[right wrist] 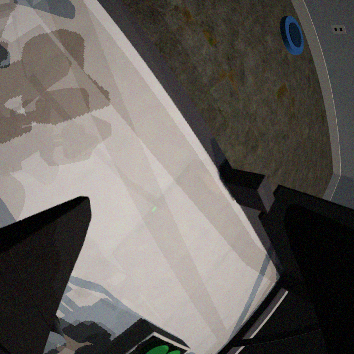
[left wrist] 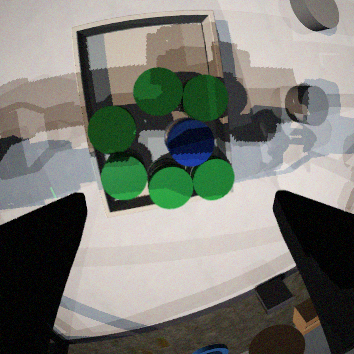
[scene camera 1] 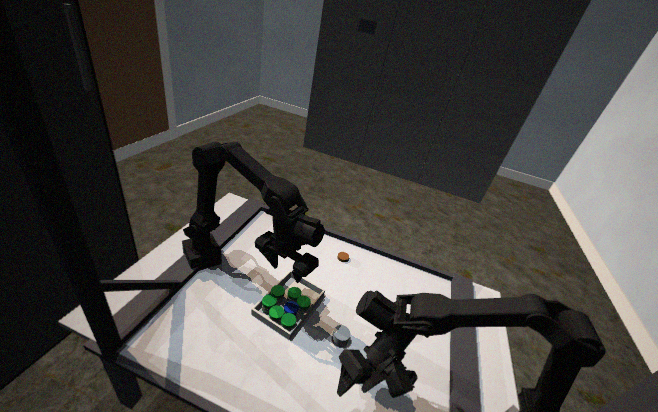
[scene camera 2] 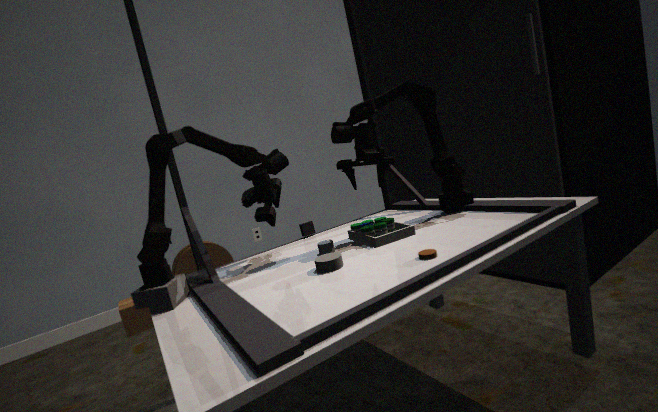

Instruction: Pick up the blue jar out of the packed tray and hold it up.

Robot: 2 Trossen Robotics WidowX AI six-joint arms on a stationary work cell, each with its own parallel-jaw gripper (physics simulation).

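Where they show: left gripper, between the fingertips: (left wrist: 182, 202) (scene camera 1: 286, 275) (scene camera 2: 368, 188); right gripper, between the fingertips: (right wrist: 191, 211) (scene camera 1: 351, 392) (scene camera 2: 275, 216); left arm's base, origin of its link: (scene camera 1: 201, 245) (scene camera 2: 454, 193); right arm's base, origin of its link: (scene camera 2: 158, 283).
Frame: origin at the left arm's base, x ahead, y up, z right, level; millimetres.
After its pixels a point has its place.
The blue jar (scene camera 1: 291, 307) @[z -157, x 346, y -15 mm] (scene camera 2: 367, 223) @[z -158, x 339, y -13 mm] (left wrist: 190, 143) @[z -158, x 343, y -15 mm] stands in the tray (scene camera 1: 270, 325) @[z -88, x 351, y -50 mm] (scene camera 2: 395, 237) @[z -269, x 265, y -50 mm] (left wrist: 145, 16) @[z -264, x 267, y -32 mm], with green-lidded jars around it. In the left wrist view a green jar (left wrist: 205, 97) @[z -202, x 343, y -15 mm] is above it and another green jar (left wrist: 213, 179) @[z -131, x 377, y -15 mm] is below it, close by. The tray's upper part in that view is bare. My left gripper (scene camera 1: 286, 272) @[z -145, x 314, y 100 mm] (scene camera 2: 368, 186) @[z -145, x 314, y 100 mm] (left wrist: 182, 202) @[z -145, x 314, y 100 mm] is wide open and empty, above and to one side of the jars. My right gripper (scene camera 1: 368, 392) (scene camera 2: 257, 212) (right wrist: 191, 211) @[z -127, x 648, y 69 mm] is open and empty, above the table away from the tray.
A small grey cylinder (scene camera 1: 341, 335) @[z -243, x 488, y -25 mm] (scene camera 2: 325, 246) @[z -275, x 480, y -33 mm] (left wrist: 306, 105) @[z -243, x 467, y -25 mm] stands beside the tray, between it and the right arm. A wider grey disc (scene camera 2: 328, 262) @[z -441, x 460, y -34 mm] (left wrist: 315, 12) @[z -378, x 454, y -30 mm] stands near that cylinder. A flat orange disc (scene camera 1: 343, 256) @[z -465, x 213, y -49 mm] (scene camera 2: 427, 254) @[z -487, x 213, y -48 mm] lies toward another table edge.
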